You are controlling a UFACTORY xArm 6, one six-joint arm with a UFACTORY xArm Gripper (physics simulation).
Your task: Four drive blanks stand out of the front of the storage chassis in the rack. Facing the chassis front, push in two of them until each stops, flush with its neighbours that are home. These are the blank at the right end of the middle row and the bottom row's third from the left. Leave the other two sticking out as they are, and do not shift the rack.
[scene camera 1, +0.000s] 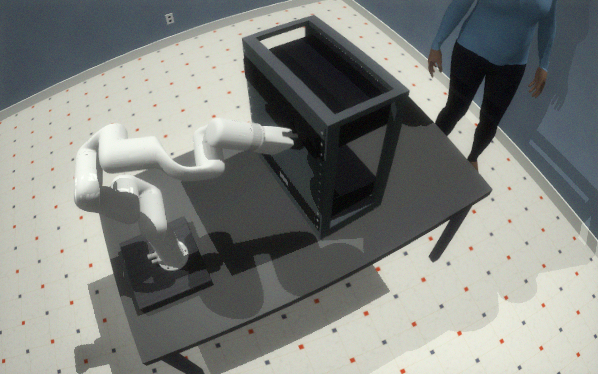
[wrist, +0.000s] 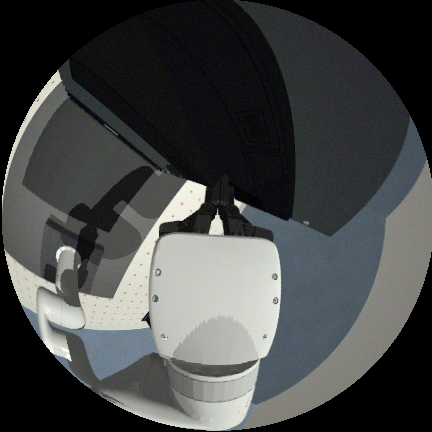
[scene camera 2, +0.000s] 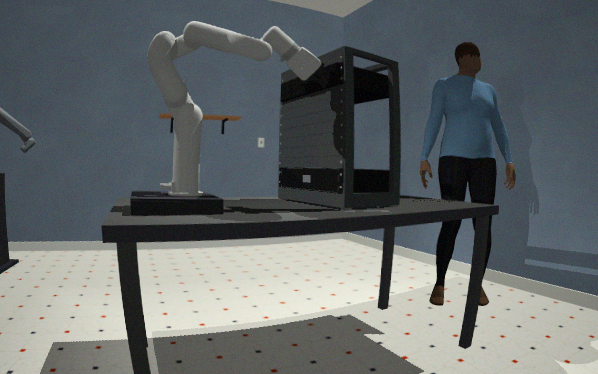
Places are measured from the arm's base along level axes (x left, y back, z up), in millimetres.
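Pixels of known places: gripper, fingertip midpoint: [scene camera 1: 301,144] [wrist: 219,181] [scene camera 2: 325,84]; arm's base, origin of the base link: [scene camera 1: 172,256] [wrist: 68,257] [scene camera 2: 185,194].
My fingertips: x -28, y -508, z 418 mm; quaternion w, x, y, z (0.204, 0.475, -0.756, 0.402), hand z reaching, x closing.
Observation:
For each thing: its top centre in the pictures, then the offset to it from my fingertips. "spot": a spot on its surface instead. Level surfaces: height alone.
- storage chassis, surface spot: [wrist: 165,80] spot: dx +105, dy +30, dz +49 mm
- rack's right front post, surface spot: [scene camera 1: 327,185] spot: dx -85, dy -50, dz -122 mm
- table, its level: dz -469 mm
The rack [scene camera 1: 367,109] [scene camera 2: 349,130] [wrist: 340,115] stands upright on the table. The storage chassis [scene camera 2: 300,91] [wrist: 165,80] is the black unit high in the rack, and its front lies in deep shadow. In the wrist view a faint square outline of a blank [wrist: 253,126] shows on that front. The rows and the other blanks are too dark to tell apart, and so is which ones stick out. My gripper [scene camera 1: 296,135] [wrist: 219,181] is shut and empty. Its fingertips are at the chassis front, near the right end; whether they touch a blank cannot be told. In scene camera 2 the fingertips are lost in the shadow.
Grey panels [scene camera 2: 307,125] fill the rack front below the chassis, above a black unit [scene camera 2: 322,181] with a white label. The rack's right front post [scene camera 1: 327,185] stands close beside the gripper. The table [scene camera 1: 425,170] carries rack and arm base [scene camera 2: 175,204]. A person [scene camera 2: 467,120] stands behind the table.

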